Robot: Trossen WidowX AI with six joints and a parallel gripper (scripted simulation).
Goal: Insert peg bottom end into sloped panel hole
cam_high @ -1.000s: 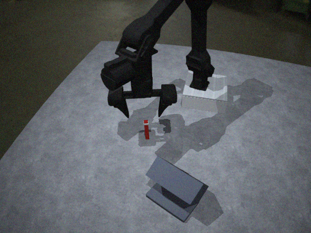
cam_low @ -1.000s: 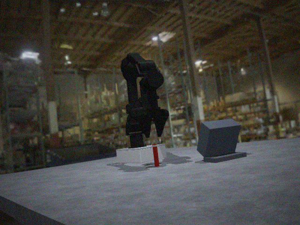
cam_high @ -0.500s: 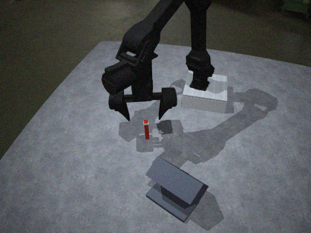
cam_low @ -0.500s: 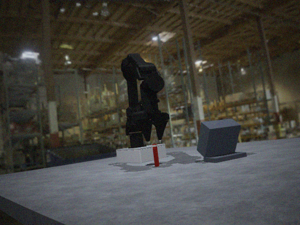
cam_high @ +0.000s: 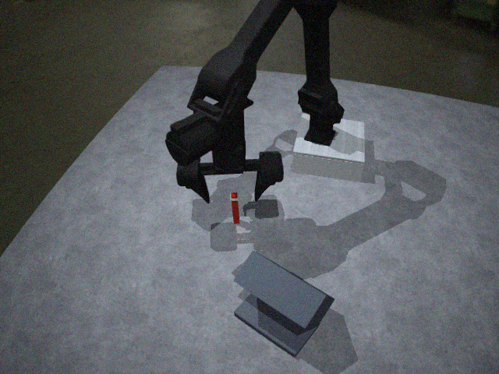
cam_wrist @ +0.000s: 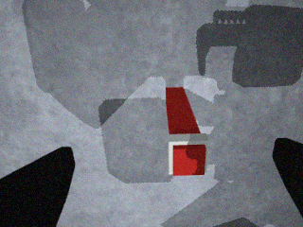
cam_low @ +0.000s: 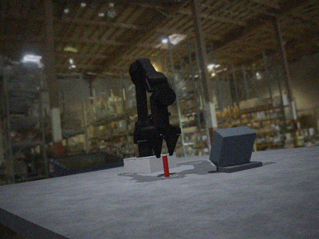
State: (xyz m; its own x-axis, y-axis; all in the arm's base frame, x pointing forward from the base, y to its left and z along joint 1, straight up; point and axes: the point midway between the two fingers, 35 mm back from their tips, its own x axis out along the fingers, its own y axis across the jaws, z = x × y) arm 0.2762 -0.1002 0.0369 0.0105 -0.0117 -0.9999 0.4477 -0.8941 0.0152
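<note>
Now: the red square peg 10 mm behind my gripper tip and 10 mm below it. Round my gripper tip: grey sloped panel: 150 mm ahead, 170 mm to the left, 10 mm above; dark base plate: 170 mm ahead, 160 mm to the left, 60 mm below.
</note>
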